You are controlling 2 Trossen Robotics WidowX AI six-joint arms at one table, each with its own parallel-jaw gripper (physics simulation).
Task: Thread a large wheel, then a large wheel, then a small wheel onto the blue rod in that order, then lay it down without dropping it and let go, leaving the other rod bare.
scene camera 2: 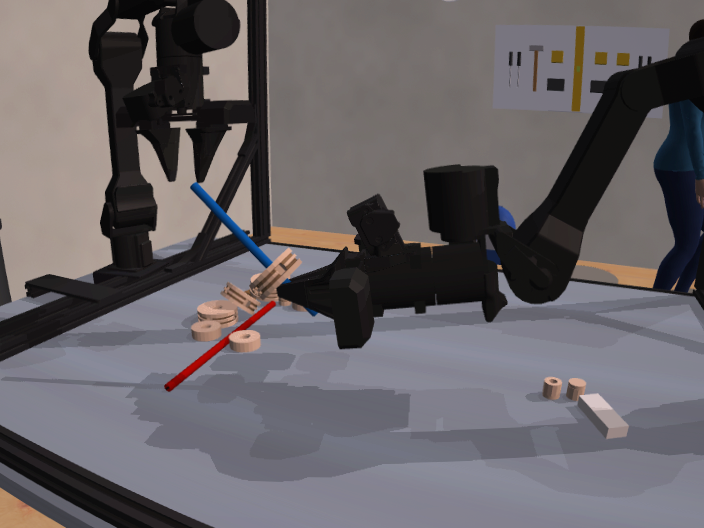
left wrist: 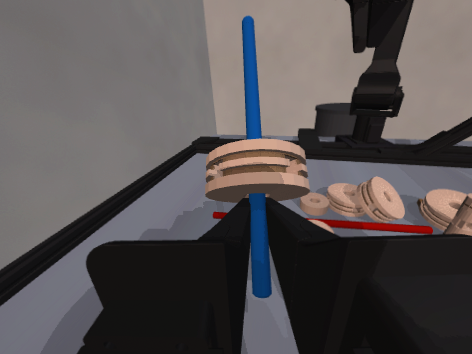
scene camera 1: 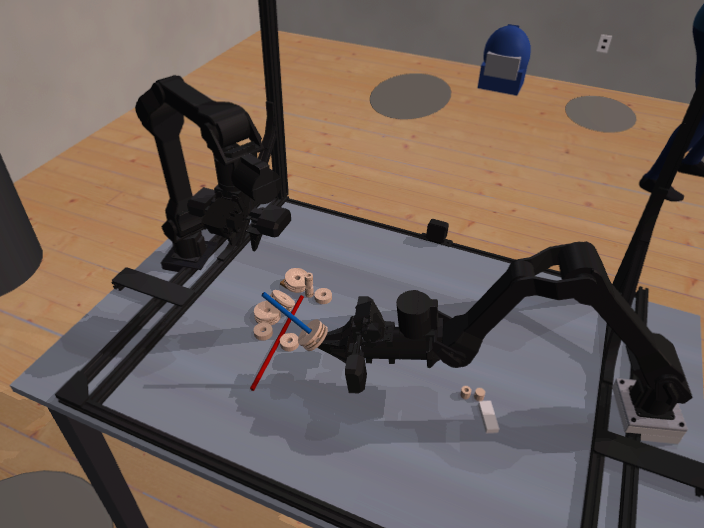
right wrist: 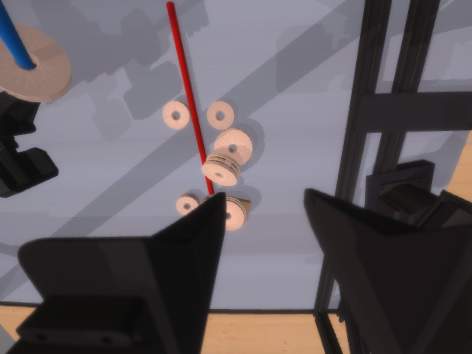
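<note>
My left gripper is shut on the blue rod, holding it slanted above the table. One large wheel is on it, just beyond the fingertips. My right gripper is open and empty, high near the rod's free end. A large wheel leans on another large wheel. Small wheels lie around them. The bare red rod lies beside them.
Another large wheel lies at the back of the group, beside an upright ridged wooden peg. Two small wooden cylinders and a white block lie at the right. A black frame rail edges the table.
</note>
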